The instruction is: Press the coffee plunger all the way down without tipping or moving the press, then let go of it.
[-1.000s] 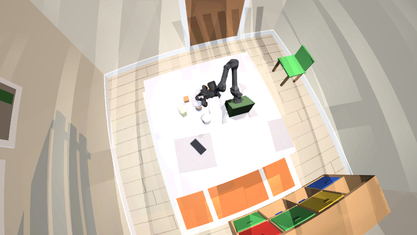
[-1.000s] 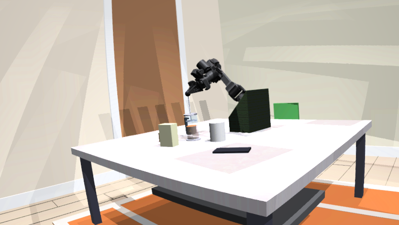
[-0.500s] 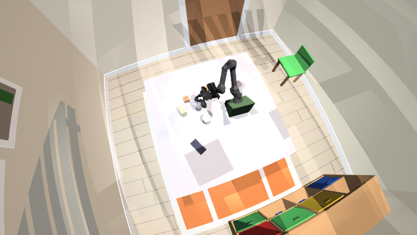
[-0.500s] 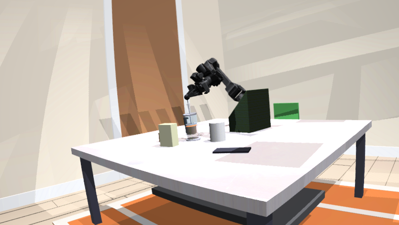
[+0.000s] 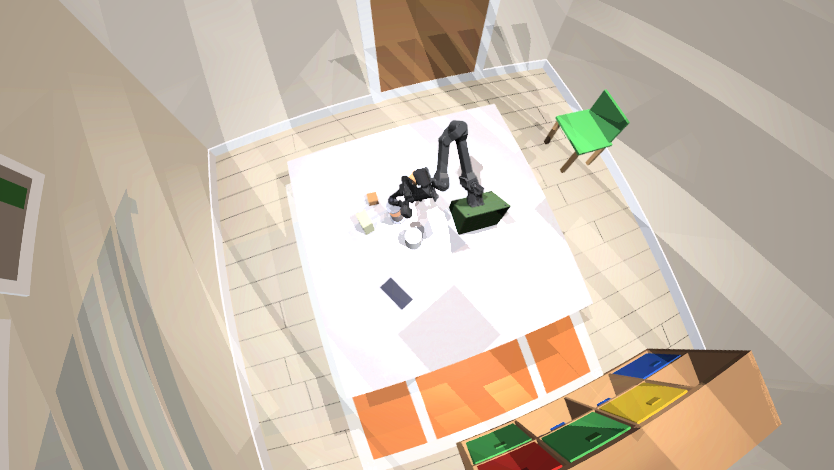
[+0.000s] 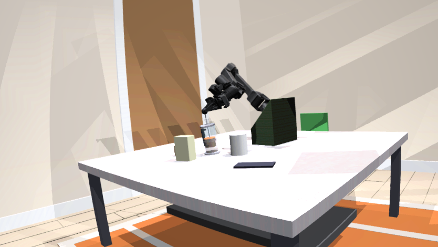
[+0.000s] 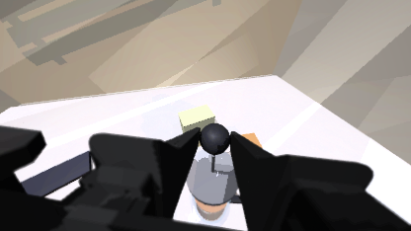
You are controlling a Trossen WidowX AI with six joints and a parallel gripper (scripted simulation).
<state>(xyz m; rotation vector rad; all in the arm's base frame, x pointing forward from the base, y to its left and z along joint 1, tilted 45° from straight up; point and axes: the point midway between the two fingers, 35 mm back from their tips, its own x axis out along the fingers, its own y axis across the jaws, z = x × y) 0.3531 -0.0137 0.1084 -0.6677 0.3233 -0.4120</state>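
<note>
My gripper tip is now 10 cm above the glass coffee press, 2 cm past it and 1 cm to the left of it. Also, from my gripper tip: black flat slab 38 cm to the left, 20 cm below, 7 cm ahead.
</note>
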